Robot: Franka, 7 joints.
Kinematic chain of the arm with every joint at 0, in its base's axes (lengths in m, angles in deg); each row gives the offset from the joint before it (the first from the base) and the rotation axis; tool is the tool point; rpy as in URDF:
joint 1: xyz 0 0 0.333 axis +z
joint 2: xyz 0 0 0 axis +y
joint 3: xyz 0 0 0.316 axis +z
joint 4: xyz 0.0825 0 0 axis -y
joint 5: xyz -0.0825 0 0.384 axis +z
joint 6: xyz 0 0 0 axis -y
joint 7: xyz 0.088 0 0 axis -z
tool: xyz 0 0 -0.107 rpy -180 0 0
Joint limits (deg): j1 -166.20..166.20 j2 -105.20..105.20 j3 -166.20..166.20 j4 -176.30..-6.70 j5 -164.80..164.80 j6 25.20..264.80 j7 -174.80..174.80
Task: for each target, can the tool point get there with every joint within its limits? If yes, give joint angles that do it. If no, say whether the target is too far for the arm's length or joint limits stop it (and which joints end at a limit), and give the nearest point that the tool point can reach.
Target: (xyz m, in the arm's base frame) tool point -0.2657 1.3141 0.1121
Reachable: no: too far | nearest point -0.1678 0.8297 0.1935 | short by 0.501 m
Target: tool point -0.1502 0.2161 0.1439
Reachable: yes | joints 122.14 34.78 4.46 -135.28 -5.43 56.42 -109.85
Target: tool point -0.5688 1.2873 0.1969
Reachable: no: too far | nearest point -0.3451 0.7811 0.2504 | short by 0.556 m
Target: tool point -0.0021 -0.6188 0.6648
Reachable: yes | joints 7.83 -10.71 -92.01 -99.27 3.41 152.55 -23.85
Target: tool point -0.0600 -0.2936 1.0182
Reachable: yes | joints 51.28 -71.86 -17.25 -81.72 -98.25 156.59 -136.97
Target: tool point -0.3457 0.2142 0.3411
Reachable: yes | joints 89.49 -18.40 72.68 -146.27 110.14 184.47 42.46
